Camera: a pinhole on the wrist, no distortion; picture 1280 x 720 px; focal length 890.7 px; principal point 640.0 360.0 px. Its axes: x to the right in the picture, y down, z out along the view. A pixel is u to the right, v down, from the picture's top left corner.
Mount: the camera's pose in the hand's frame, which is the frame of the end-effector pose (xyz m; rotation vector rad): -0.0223 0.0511 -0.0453 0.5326 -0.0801 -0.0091
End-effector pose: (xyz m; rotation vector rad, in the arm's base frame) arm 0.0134 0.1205 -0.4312 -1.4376 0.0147 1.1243
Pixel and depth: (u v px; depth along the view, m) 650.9 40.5 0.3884
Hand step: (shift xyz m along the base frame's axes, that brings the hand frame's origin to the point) 0.0058 0.2069 0.2783
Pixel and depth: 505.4 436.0 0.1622
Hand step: -0.0796 0.0458 0.0728
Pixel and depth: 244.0 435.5 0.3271
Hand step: -0.1924 0.0916 0.2377
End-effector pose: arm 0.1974 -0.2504 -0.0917 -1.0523 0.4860 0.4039
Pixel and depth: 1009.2 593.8 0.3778
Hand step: 0.1800 0.2871 0.1246
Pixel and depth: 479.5 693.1 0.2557
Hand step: -0.0358 0.1907 0.1359
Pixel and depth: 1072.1 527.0 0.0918
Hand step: 0.0109 0.0499 -0.0027
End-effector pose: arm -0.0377 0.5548 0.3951 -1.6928 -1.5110 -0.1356
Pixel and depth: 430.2 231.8 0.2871
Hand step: -0.2161 0.0146 -0.1126
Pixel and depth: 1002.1 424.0 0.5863
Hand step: -0.3574 0.4271 -0.1111
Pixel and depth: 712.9 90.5 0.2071
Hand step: -0.1431 0.0397 -0.0229
